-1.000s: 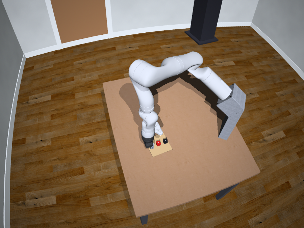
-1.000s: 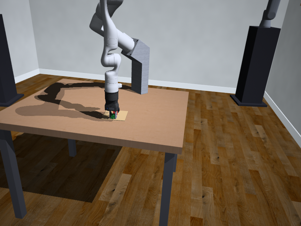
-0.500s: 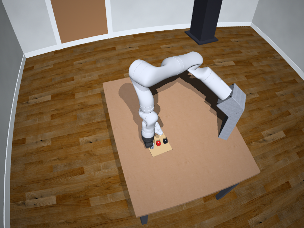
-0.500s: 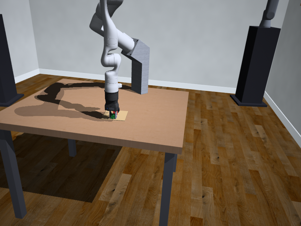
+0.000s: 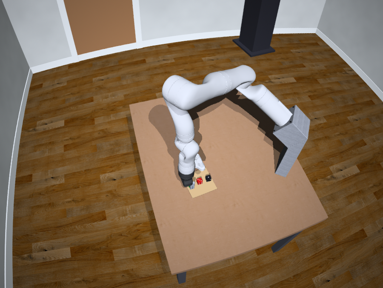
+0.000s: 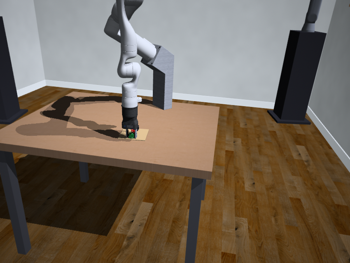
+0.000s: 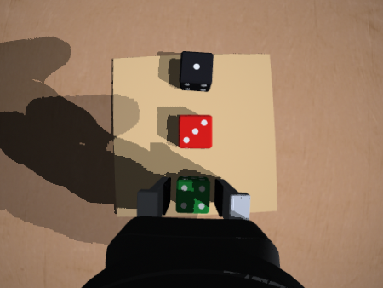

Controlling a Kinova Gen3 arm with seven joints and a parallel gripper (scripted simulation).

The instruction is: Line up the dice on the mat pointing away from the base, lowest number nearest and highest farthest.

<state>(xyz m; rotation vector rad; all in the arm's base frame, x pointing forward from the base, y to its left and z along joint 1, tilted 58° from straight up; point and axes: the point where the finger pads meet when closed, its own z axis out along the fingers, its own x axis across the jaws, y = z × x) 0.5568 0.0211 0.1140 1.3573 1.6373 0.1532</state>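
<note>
Now: hand 10 mm above the green die. From my hand the other things lie so: tan mat (50 mm behind, 10 mm to the left, 20 mm below); red die (50 mm behind, 10 mm to the left, 10 mm below); black die (100 mm behind, 10 mm to the left, 10 mm below).
</note>
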